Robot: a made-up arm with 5 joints.
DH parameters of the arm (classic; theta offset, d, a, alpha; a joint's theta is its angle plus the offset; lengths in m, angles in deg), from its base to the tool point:
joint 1: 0 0.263 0 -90
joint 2: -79.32 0 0.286 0
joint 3: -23.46 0 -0.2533 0
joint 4: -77.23 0 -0.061 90
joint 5: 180 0.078 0 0
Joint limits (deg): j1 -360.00..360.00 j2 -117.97..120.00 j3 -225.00..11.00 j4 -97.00..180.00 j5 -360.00..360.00
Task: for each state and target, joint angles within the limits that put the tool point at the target. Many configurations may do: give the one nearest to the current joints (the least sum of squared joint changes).
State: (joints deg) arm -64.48 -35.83 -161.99 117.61 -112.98
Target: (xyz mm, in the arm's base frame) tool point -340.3 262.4 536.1
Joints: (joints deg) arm -37.64 -70.49 -174.32 143.77 -112.98
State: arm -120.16 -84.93 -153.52 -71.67 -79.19
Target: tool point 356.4 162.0 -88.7
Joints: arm -155.56 -117.97 -185.99 -51.86 -79.19
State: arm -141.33 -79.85 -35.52 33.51 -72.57
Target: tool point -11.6 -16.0 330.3
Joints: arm -125.94 -109.31 -2.28 78.95 -72.57
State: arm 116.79 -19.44 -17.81 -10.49 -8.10
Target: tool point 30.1 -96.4 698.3
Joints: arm 107.34 -70.95 -56.76 -22.27 -8.10
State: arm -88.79 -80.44 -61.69 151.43 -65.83
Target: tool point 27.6 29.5 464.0
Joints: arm -133.09 -71.62 -44.83 146.72 -65.83
